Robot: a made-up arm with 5 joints.
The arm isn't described. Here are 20 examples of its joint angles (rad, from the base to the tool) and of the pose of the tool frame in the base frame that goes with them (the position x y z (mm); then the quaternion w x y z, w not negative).
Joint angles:
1: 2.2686 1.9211 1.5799 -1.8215 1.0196
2: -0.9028 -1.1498 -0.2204 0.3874 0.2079
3: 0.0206 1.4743 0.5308 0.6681 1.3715
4: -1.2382 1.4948 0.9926 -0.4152 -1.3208
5: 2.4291 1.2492 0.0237 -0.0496 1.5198
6: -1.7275 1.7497 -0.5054 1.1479 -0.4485
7: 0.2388 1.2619 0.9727 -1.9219 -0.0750
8: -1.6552 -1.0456 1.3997 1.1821 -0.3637
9: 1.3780 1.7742 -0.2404 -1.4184 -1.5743
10: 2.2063 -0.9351 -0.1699 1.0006 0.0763
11: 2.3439 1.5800 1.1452 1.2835 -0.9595
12: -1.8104 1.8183 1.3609 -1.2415 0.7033
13: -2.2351 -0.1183 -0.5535 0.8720 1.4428
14: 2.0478 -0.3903 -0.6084 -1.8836 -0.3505
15: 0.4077 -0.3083 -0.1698 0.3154 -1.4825
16: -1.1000 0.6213 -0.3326 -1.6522 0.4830
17: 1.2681 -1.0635 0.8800 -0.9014 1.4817
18: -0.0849 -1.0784 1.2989 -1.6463 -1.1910
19: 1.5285 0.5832 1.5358 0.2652 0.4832
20: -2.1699 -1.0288 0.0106 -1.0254 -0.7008
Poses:
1: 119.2 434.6 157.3 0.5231 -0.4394 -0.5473 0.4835
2: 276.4 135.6 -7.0 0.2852 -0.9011 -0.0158 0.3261
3: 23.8 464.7 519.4 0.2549 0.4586 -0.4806 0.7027
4: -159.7 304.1 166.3 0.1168 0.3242 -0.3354 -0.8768
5: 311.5 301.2 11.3 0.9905 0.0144 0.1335 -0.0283
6: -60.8 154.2 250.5 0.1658 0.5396 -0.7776 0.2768
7: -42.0 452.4 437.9 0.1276 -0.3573 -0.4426 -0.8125
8: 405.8 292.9 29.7 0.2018 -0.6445 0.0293 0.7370
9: 164.5 640.5 110.6 0.4008 0.8912 0.2069 0.0492
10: 151.0 198.9 589.8 0.5132 0.0400 -0.7713 -0.3743
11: 299.2 393.0 142.5 0.8012 -0.3195 -0.1234 0.4907
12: -62.4 245.1 125.2 0.4472 -0.3269 0.5985 0.5788
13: 374.0 -1.6 60.7 0.9272 -0.1950 -0.2209 -0.2313
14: 371.8 312.9 671.5 0.1376 -0.7393 0.4509 -0.4808
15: -147.3 -41.3 440.0 0.7011 0.0830 -0.0170 -0.7080
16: -54.5 -84.9 189.0 0.6814 0.3929 -0.4473 -0.4256
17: -99.6 28.1 493.7 0.1794 -0.1894 -0.7489 -0.6092
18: -22.2 -169.2 253.3 0.1537 -0.0656 0.9141 -0.3694
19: 294.3 358.9 513.8 0.4864 -0.2813 -0.7650 0.3146
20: 503.0 360.6 19.8 0.5792 0.7427 0.1848 0.2808
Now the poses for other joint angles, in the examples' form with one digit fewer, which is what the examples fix.
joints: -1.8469 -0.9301 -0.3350 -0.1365 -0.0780
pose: 422 323 72 0.071 -0.970 -0.204 -0.112
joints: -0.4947 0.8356 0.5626 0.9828 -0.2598
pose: -13 36 423 0.170 0.463 -0.869 -0.042
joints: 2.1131 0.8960 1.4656 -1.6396 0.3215
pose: 249 440 218 0.071 -0.728 -0.676 -0.087
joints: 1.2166 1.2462 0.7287 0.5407 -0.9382
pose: 152 422 461 0.632 -0.453 -0.627 -0.050
